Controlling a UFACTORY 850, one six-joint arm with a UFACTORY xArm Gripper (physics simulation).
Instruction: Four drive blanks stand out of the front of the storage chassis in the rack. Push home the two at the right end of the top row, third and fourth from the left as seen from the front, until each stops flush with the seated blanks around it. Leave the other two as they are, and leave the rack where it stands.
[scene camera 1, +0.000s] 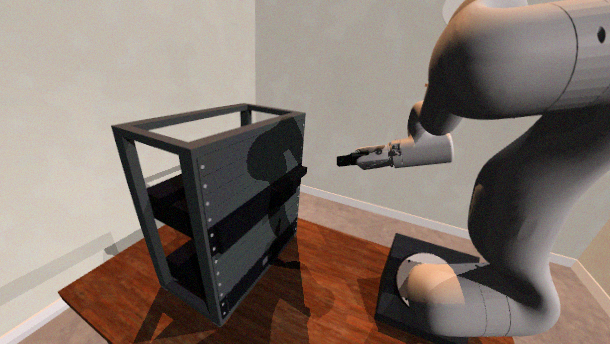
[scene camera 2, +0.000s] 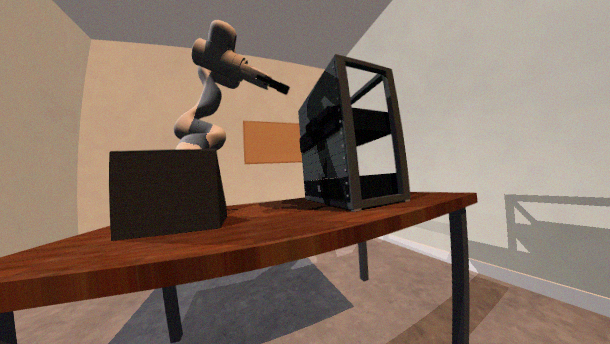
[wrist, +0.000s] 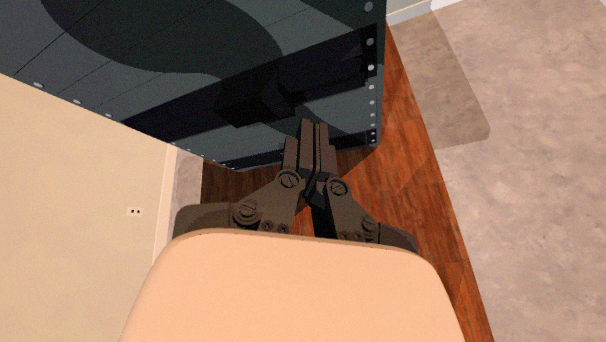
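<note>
The dark rack (scene camera 1: 189, 180) (scene camera 2: 351, 150) (wrist: 170, 30) stands upright on the table. Its storage chassis (scene camera 1: 232, 232) (scene camera 2: 371, 125) (wrist: 175, 117) is a near-black band across the front. In the wrist view a dark block (wrist: 245, 102) stands well out near the middle of the band. The right-end blanks (wrist: 322, 75) lie beyond it; a dark edge near the right ear seems to stand out, but shadow hides exact depths and seams. In scene camera 1 a dark end (scene camera 1: 303, 172) juts past the rack's far edge. My gripper (scene camera 1: 342, 160) (scene camera 2: 285, 90) (wrist: 308, 137) is shut and empty, in the air apart from the rack front.
The wooden table (scene camera 1: 340, 255) (scene camera 2: 260, 240) carries the rack and the arm's dark pedestal (scene camera 2: 165, 195). Plain panels (scene camera 1: 225, 170) lie above the chassis, and another dark unit (scene camera 2: 377, 185) sits at the rack's bottom. A wall rises behind the rack.
</note>
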